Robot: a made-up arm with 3 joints. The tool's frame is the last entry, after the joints.
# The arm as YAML. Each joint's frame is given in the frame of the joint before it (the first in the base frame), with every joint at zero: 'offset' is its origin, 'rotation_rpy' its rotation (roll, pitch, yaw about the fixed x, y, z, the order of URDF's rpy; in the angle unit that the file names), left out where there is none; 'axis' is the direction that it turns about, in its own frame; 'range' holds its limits. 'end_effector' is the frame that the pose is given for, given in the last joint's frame.
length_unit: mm
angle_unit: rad
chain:
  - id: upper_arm
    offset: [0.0, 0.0, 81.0]
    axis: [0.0, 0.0, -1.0]
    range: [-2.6, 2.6]
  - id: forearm
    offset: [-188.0, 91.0, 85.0]
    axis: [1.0, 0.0, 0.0]
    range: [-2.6, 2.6]
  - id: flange
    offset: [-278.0, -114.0, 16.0]
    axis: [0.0, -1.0, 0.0]
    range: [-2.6, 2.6]
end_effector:
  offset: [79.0, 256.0, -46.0]
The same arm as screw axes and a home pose.
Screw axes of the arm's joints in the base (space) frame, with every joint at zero. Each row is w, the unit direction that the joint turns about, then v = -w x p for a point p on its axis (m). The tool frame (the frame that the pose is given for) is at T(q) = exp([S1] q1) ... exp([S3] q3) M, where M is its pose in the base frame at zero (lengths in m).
S1 = (0, 0, -1, 0, 0, 0)
S2 = (1, 0, 0, 0, 0.166, -0.091)
S3 = (0, -1, 0, 0.182, 0, 0.466)
M: xyz -0.387 0.233 0.136 (m) quaternion w x y z 1 0 0 0
Joint limits (rad, base to tool): -2.6..2.6 -2.6..2.6 -2.6..2.6

